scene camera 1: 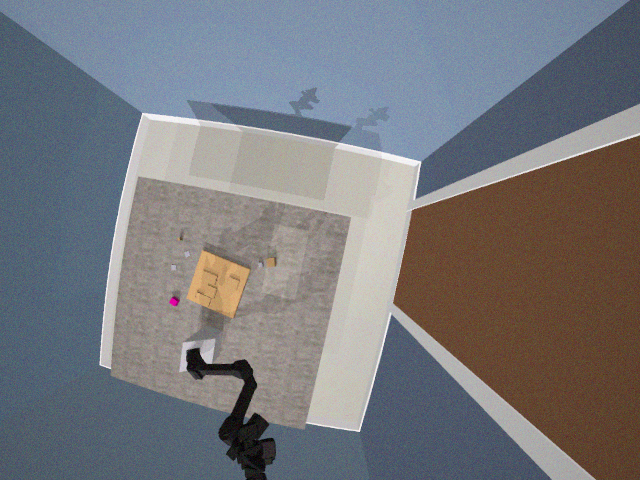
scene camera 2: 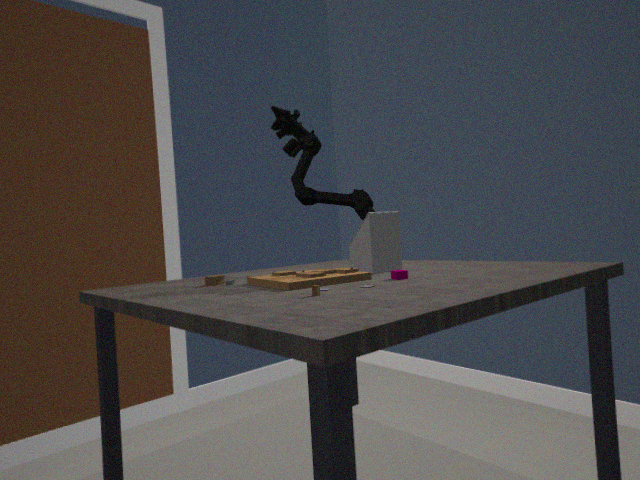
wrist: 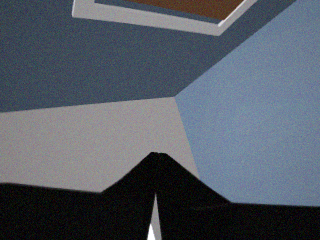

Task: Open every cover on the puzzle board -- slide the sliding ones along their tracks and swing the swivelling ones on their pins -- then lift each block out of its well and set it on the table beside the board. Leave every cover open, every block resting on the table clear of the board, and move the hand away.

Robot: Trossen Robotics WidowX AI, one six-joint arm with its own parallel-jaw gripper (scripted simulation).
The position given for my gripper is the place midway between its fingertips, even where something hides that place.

My gripper (wrist: pixel 157 160) is shut, holding nothing. Further things: a tan wooden puzzle board (scene camera 1: pixel 226 301).
The tan wooden puzzle board is seen too in scene camera 2 (scene camera 2: pixel 288 282).
